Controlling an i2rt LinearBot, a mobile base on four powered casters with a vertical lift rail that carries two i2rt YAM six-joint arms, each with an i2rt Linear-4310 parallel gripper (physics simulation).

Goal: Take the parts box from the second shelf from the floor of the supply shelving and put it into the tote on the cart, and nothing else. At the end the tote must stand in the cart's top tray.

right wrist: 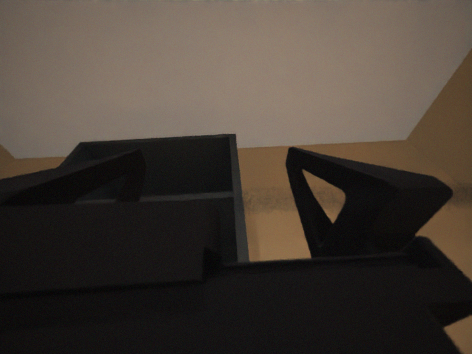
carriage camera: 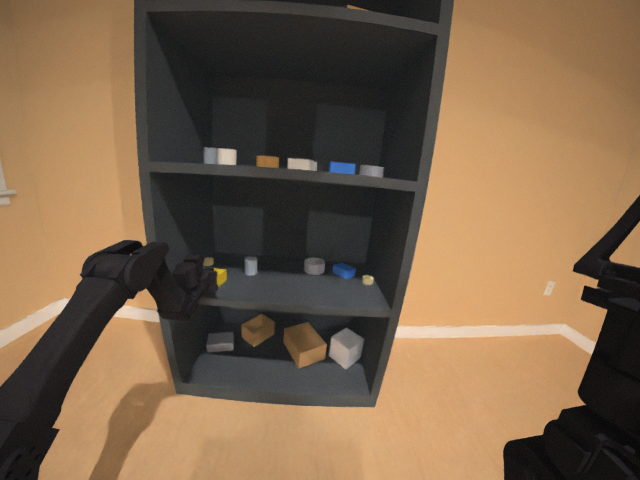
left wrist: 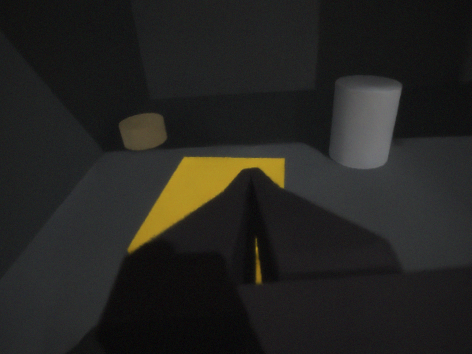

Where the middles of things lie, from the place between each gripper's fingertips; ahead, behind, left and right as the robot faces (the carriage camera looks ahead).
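The yellow parts box (left wrist: 197, 180) is 680 mm ahead of my right hand and 660 mm to the left of it, and it sits 440 mm below it. Then there's the white cube (carriage camera: 346, 346), which from my right hand is 790 mm ahead, 50 mm to the left and 860 mm below.
As for my left hand, it's 4 cm short of the yellow parts box, 2 cm to the right of it and 5 cm above it. The white cube, counted from my left hand, is 14 cm ahead, 59 cm to the right and 47 cm below.
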